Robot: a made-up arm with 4 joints.
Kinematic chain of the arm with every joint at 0, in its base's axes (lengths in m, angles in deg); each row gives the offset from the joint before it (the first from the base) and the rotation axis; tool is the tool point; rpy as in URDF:
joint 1: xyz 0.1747 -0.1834 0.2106 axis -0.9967 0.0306 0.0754
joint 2: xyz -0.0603 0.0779 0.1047 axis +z
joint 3: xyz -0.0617 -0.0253 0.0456 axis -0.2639 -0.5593 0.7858
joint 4: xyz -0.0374 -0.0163 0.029 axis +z
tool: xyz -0.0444 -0.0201 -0.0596 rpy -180 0 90
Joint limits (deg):
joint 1: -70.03..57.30
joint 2: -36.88..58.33
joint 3: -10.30..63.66
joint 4: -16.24..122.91
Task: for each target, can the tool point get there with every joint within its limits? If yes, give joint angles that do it. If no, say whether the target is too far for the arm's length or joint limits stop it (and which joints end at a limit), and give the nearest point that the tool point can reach.
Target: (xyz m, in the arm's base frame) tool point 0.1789 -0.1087 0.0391
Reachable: no: joint limits stop it (at a limit: joint 1, joint 2, joint 4) | nearest point 0.1473 -0.0470 0.2615 | short by 0.233 m
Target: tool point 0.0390 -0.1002 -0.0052
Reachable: no: joint limits stop it (at a limit: joint 1, joint 2, joint 3, joint 4) | nearest point -0.0398 -0.0096 0.1737 | short by 0.215 m
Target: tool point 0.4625 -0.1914 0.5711
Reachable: no: too far | nearest point 0.1855 -0.1834 0.3523 | short by 0.353 m
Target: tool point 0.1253 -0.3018 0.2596
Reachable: yes | joints -47.68 37.57 42.73 42.65
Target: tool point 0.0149 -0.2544 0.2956
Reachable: yes | joints -33.77 -8.63 39.56 23.34
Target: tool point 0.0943 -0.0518 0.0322
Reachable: no: joint limits stop it (at a limit: joint 1, joint 2, joint 3, joint 4) | nearest point -0.0398 -0.0096 0.1737 | short by 0.199 m
